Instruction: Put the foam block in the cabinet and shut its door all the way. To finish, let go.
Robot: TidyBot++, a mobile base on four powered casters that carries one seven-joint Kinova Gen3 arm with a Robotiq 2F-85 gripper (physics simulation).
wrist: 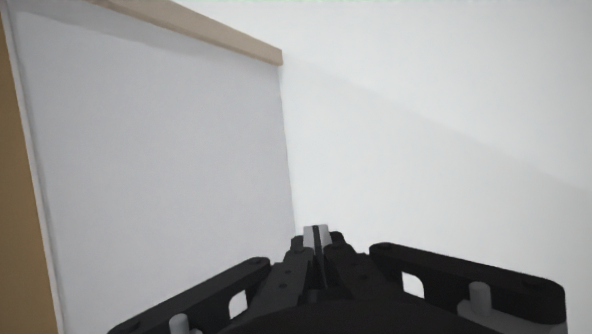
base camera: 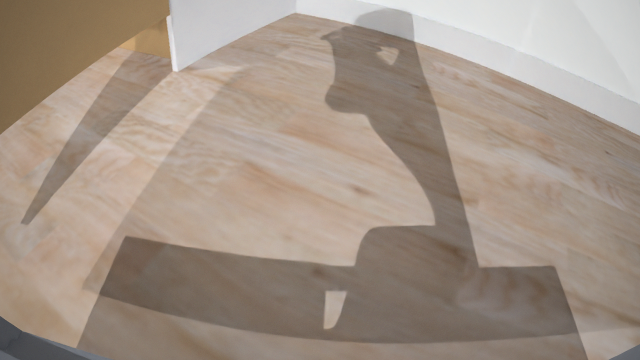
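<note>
The cabinet's white side panel faces me, at the top left in the base view and across the left half of the wrist view. Its tan door stands open, swung out from the cabinet's front edge; in the wrist view a strip of it shows along the left edge. My gripper is shut with nothing between its fingers, in front of the side panel's rear edge and the wall, below the countertop's level in the picture. The foam block and the cabinet's inside do not show in either view.
The beige countertop juts over the side panel. A white wall stands behind the cabinet and to the right, with a baseboard. The wooden floor carries shadows of the robot and the door.
</note>
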